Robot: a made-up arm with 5 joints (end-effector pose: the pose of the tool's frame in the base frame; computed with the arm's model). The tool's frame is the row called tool.
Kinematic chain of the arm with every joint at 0, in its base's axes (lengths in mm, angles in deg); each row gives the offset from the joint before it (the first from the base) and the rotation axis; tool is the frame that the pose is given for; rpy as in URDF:
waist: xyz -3 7 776 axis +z
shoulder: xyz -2 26 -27 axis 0 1 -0.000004
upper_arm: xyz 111 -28 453 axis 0 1 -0.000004
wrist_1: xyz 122 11 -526 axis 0 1 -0.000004
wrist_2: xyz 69 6 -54 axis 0 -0.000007 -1
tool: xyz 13 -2 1 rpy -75.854 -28.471 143.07
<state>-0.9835 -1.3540 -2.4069 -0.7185 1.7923</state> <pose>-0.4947 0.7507 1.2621 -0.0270 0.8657 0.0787</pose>
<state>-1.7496 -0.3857 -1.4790 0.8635 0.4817</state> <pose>-0.0824 -0.4726 1.5181 -2.1547 -0.4832 0.3323</pose>
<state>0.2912 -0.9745 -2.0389 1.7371 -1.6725</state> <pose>-0.2959 -0.0514 1.6838 0.0962 0.4758 -1.8668</pose>
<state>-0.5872 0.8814 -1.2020 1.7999 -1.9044</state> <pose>0.5561 -0.3315 0.4195 2.0396 -2.1770 0.5180</pose>
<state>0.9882 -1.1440 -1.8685 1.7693 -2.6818</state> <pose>-0.2159 -0.2752 1.6130 -0.1328 -0.5801 -0.9040</pose>
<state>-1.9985 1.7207 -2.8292 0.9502 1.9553</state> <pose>-0.4245 -0.9266 0.4037 -1.5702 0.5560 -1.5525</pose>
